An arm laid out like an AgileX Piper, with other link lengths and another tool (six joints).
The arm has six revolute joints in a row. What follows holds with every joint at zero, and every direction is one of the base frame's.
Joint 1 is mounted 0.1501 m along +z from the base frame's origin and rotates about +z.
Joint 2 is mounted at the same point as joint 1 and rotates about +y.
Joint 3 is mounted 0.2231 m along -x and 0.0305 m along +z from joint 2 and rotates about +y.
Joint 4 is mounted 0.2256 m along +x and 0.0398 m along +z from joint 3 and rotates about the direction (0.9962, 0, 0.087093).
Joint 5 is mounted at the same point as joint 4 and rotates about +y.
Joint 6 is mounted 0.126 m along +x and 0.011 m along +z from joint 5 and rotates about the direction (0.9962, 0, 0.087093).
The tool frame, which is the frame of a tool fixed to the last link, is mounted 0.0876 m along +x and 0.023 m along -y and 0.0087 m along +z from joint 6; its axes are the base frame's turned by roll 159.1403, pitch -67.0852 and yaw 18.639 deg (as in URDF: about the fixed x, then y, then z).
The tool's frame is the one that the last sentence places.
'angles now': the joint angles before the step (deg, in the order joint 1, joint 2, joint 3, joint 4, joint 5, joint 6). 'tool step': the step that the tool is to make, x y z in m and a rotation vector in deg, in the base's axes. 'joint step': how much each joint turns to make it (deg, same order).
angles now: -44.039 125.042 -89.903 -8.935 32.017 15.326
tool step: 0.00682 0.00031 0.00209 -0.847 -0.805 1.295
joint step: 0.453 -0.001 -0.001 0.375 -1.259 -0.989
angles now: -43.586 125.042 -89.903 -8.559 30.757 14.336
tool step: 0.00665 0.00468 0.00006 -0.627 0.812 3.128
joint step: 0.893 0.053 0.000 0.400 -0.097 -2.790
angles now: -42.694 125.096 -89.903 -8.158 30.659 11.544
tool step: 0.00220 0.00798 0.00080 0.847 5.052 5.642
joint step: 1.072 0.935 -3.349 0.669 6.308 -6.378
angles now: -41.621 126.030 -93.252 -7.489 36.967 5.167
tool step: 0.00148 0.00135 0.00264 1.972 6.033 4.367
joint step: 0.622 3.548 -8.706 0.229 10.608 -5.520
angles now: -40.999 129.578 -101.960 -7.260 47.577 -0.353
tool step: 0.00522 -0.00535 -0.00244 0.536 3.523 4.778
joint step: 0.000 4.205 -7.449 0.245 5.740 -5.868
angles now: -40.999 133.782 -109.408 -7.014 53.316 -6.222
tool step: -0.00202 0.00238 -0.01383 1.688 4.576 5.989
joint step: 0.000 3.515 -3.759 0.273 4.166 -6.830
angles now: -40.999 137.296 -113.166 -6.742 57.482 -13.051
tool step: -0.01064 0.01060 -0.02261 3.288 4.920 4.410
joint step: 0.000 2.564 -0.008 0.312 2.852 -4.935
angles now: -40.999 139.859 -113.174 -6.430 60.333 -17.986
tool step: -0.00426 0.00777 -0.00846 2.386 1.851 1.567
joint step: -0.001 1.073 -0.368 0.991 2.073 -2.162
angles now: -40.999 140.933 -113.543 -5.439 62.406 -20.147
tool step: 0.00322 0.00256 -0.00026 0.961 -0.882 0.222
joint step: -0.120 0.101 -0.333 1.507 0.132 -0.930
